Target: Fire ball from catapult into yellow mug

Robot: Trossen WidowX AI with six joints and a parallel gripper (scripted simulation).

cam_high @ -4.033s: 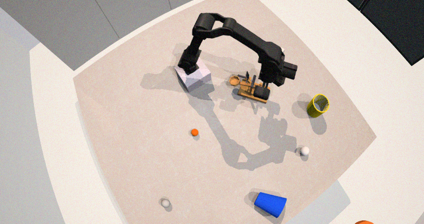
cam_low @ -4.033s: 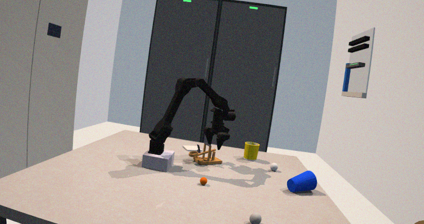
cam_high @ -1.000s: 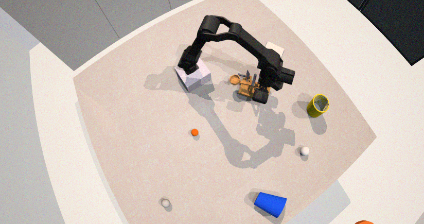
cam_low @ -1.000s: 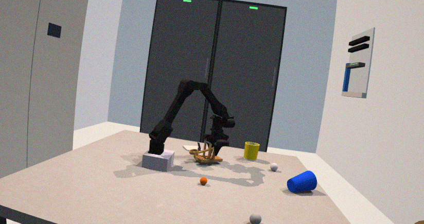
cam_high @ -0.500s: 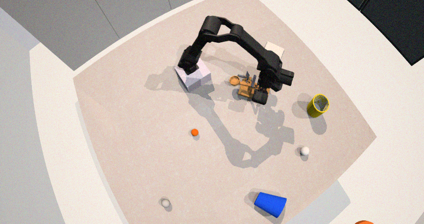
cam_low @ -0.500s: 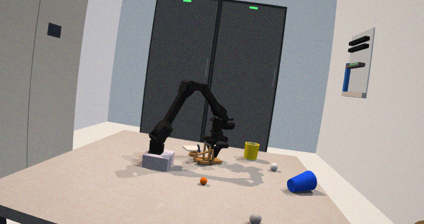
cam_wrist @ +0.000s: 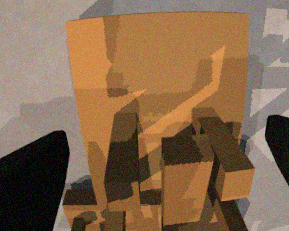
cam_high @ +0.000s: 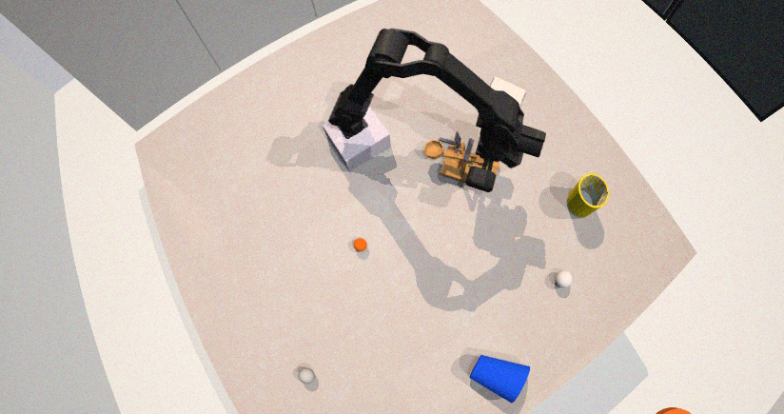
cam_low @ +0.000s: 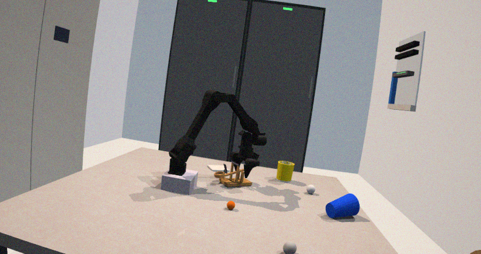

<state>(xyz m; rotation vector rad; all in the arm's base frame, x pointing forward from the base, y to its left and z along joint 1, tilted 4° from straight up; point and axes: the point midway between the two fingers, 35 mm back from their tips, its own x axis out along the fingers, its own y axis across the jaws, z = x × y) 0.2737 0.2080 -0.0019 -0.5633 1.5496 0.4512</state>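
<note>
Right now my gripper tip is 350 mm to the left of the orange ball, 30 mm above it and 10 mm past it. Round my gripper tip: wooden catapult: 60 mm behind, 30 mm to the right, 10 mm above; flat white tile: 220 mm to the left, 140 mm behind, 40 mm below; yellow mug: 230 mm ahead, 180 mm to the left, 10 mm below.
</note>
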